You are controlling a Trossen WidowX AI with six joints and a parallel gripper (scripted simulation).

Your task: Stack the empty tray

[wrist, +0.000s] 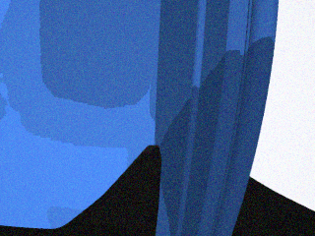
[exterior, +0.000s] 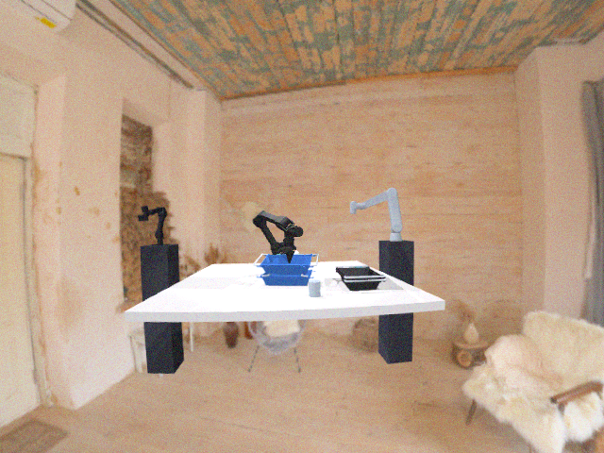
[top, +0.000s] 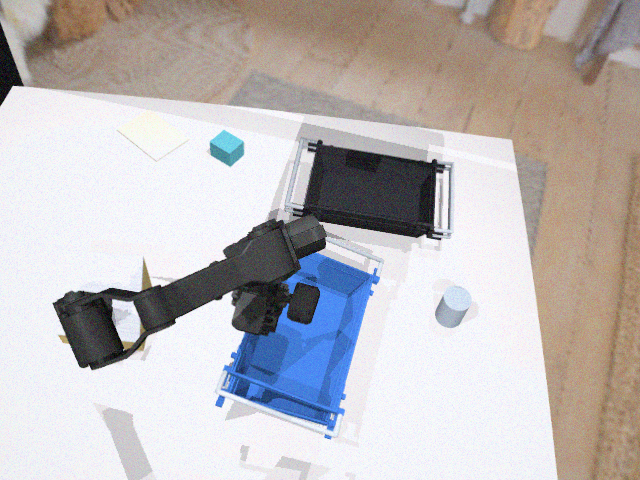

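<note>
Right now my gripper tip is 80 mm short of the blue tray, 20 mm below it and 10 mm to the left of it. The rest, counted from my gripper tip: grey cylinder 360 mm ahead, 100 mm to the left, 70 mm below; teal cube 470 mm to the left, 150 mm behind, 80 mm below; cream sheet 510 mm to the left, 340 mm behind, 100 mm below.
</note>
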